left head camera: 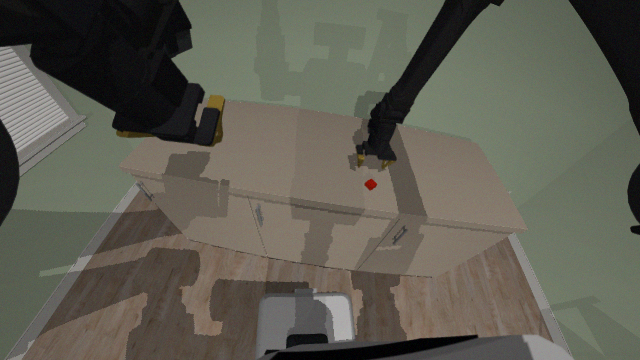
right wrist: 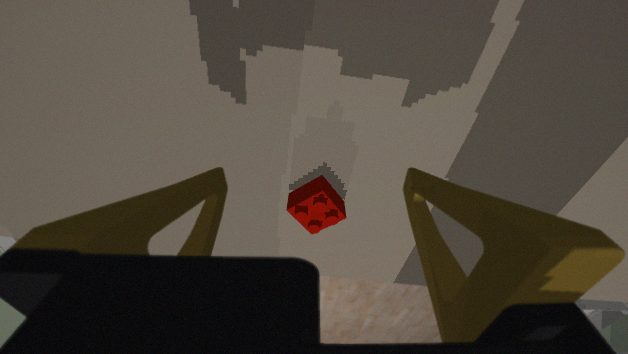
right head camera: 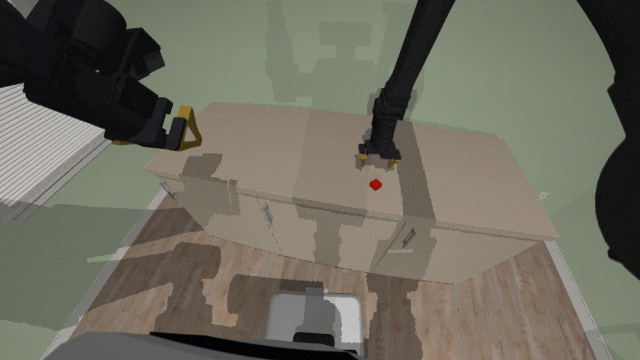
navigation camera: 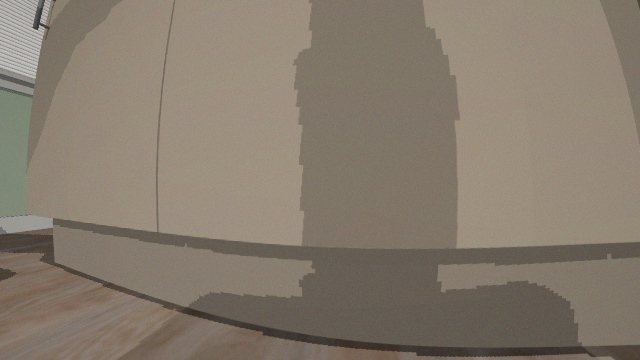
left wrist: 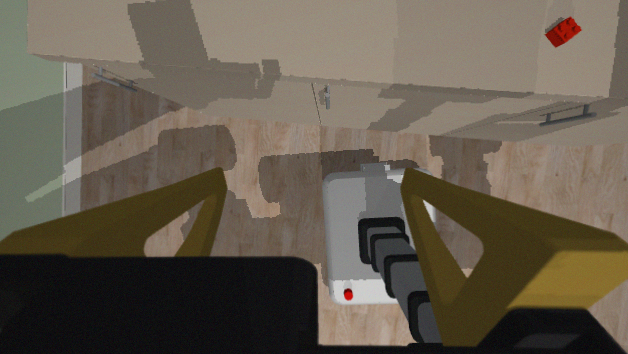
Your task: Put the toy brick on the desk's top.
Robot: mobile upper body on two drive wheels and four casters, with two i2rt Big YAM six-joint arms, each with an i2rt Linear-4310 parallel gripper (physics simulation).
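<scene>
A small red toy brick lies studs up on the top of a long beige cabinet-like unit, near its front edge. I cannot tell whether this unit is the desk. My right gripper is open and empty, above the top and just behind the brick in the head views. In the right wrist view the brick shows between the finger outlines, untouched. My left gripper is open and empty, high over the unit's left end.
The unit's front has doors with metal handles. My light grey base stands on the wooden floor before it. A green wall is behind, and a white blind is at the left.
</scene>
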